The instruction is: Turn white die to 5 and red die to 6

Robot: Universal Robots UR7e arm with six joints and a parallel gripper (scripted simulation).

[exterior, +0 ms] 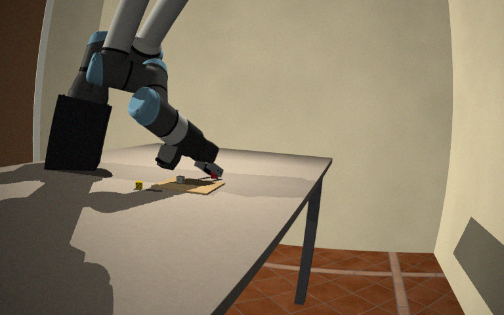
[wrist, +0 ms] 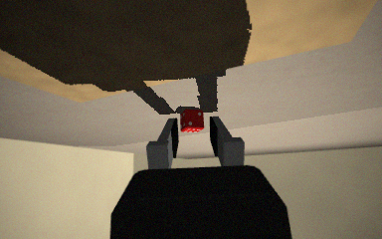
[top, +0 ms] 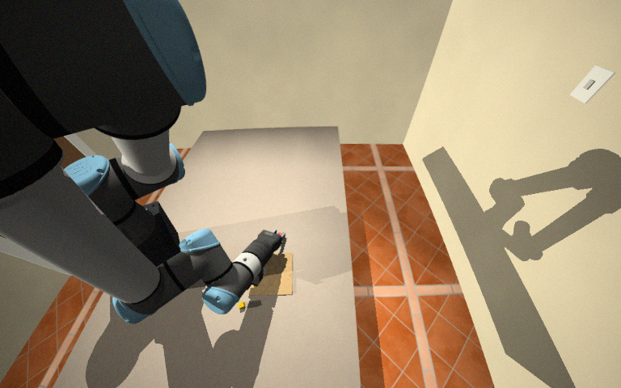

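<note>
The red die lies 1 cm to the left of my hand and 1 cm below it. Round my hand: white die: 5 cm behind, 12 cm to the right, 1 cm below; then yellow die: 12 cm behind, 22 cm to the right, 1 cm below; then tan mat: 3 cm behind, 13 cm to the right, 2 cm below.
</note>
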